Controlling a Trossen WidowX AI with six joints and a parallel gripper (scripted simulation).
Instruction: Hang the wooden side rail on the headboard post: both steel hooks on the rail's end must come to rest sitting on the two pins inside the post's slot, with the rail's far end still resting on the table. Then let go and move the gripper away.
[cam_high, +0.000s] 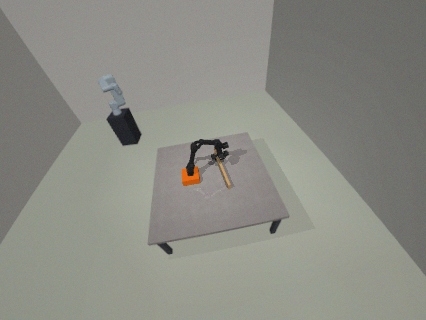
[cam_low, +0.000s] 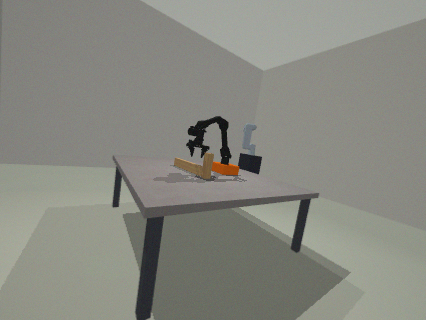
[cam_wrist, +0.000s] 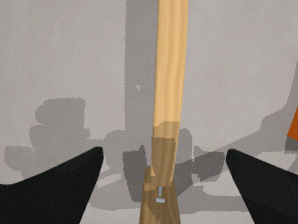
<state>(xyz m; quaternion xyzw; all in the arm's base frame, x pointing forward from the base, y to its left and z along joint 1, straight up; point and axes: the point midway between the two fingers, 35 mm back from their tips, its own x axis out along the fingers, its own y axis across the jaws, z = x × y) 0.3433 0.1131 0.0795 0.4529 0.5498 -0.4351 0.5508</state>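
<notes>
Now: the upright headboard post 140 mm to the left of my gripper tip, 50 mm below it and 30 mm behind it.
</notes>
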